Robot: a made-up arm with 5 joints.
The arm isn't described. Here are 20 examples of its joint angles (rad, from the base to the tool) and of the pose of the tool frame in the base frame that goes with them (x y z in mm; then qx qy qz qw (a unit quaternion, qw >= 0)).
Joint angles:
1: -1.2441 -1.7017 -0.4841 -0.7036 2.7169
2: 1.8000 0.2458 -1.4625 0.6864 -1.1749
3: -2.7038 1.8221 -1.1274 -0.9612 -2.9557
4: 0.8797 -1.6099 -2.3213 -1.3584 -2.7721
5: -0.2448 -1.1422 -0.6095 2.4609 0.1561
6: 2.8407 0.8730 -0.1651 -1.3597 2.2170
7: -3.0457 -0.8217 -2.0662 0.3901 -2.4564
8: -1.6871 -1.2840 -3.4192 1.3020 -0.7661
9: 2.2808 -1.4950 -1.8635 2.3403 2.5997
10: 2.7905 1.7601 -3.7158 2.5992 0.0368
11: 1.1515 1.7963 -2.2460 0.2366 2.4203
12: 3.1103 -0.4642 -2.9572 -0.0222 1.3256
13: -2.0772 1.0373 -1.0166 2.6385 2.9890
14: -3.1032 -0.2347 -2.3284 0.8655 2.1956
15: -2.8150 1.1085 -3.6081 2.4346 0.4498
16: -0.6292 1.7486 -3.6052 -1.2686 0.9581
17: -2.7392 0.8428 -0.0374 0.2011 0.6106
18: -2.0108 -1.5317 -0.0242 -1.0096 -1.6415
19: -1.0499 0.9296 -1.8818 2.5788 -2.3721
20: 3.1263 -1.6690 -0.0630 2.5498 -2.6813
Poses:
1: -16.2 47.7 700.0 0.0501 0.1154 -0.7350 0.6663
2: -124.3 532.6 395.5 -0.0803 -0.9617 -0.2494 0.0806
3: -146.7 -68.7 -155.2 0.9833 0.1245 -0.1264 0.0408
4: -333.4 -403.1 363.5 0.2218 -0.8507 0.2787 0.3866
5: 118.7 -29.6 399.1 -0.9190 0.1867 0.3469 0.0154
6: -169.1 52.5 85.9 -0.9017 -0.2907 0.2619 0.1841
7: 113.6 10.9 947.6 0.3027 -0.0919 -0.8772 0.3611
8: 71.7 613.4 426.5 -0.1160 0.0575 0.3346 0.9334
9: 117.6 -136.8 669.8 -0.8621 0.1386 0.3724 0.3145
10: -428.3 156.9 263.6 0.1828 0.9309 -0.0495 0.3123
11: 205.5 461.1 -121.9 -0.8009 0.5893 0.0227 0.1039
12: 336.8 -10.5 873.3 0.0944 0.1171 0.5961 0.7887
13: -56.1 -101.2 126.7 -0.1960 -0.1365 -0.8719 0.4275
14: -210.0 -8.1 922.8 -0.5824 -0.3123 0.6745 0.3290
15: -406.5 -137.7 542.8 -0.0615 -0.9976 0.0123 0.0301
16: 305.1 -222.1 515.1 -0.0057 0.0058 -0.9865 0.1637
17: 49.1 20.9 0.7 0.0910 0.8713 0.2340 0.4217
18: -43.4 -92.2 574.3 0.2793 -0.0522 -0.2422 0.9277
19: 175.7 -306.2 186.4 -0.5423 -0.4219 -0.1015 0.7194
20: -71.5 1.1 295.5 -0.8917 0.2161 -0.3878 0.0877
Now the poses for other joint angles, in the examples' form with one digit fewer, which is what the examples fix.
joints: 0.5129 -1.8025 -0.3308 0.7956 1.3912
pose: 142 80 592 -0.710 0.334 -0.360 0.505
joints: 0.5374 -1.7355 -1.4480 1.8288 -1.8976
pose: -128 -76 690 0.270 0.731 0.487 0.394
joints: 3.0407 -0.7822 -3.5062 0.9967 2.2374
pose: 538 -54 647 0.069 0.029 0.874 0.480
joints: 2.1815 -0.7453 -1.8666 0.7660 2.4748
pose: -46 65 912 -0.597 0.088 0.548 0.579
